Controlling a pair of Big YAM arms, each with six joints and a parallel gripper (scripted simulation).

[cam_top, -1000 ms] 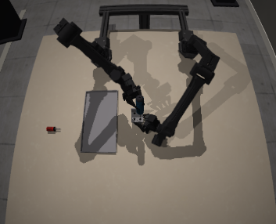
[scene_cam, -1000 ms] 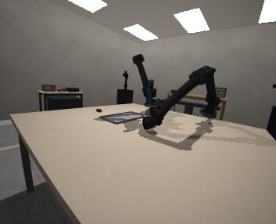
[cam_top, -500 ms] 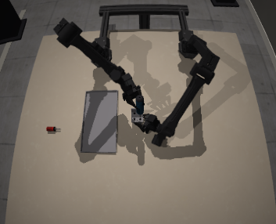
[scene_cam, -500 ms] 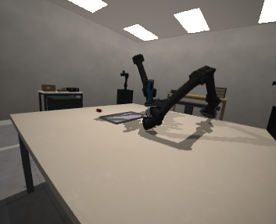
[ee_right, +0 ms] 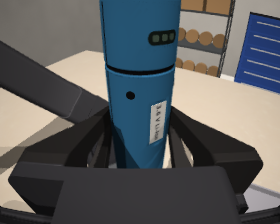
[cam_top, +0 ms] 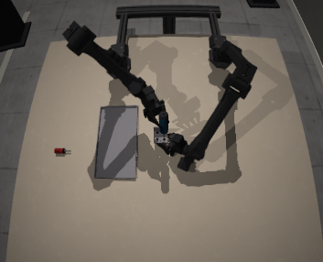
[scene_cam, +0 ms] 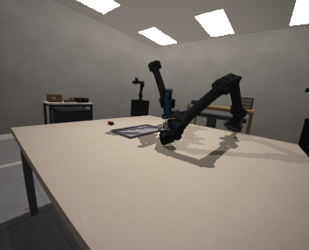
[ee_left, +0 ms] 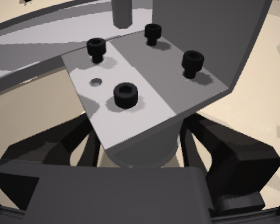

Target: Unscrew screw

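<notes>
Now: left hand 10 mm below the joint module. The rest, counted from my left hand: grey bracket (50 mm above); then flat grey tray (240 mm to the right, 30 mm behind, 20 mm below); then red-handled tool (550 mm to the right, 10 mm below).
</notes>
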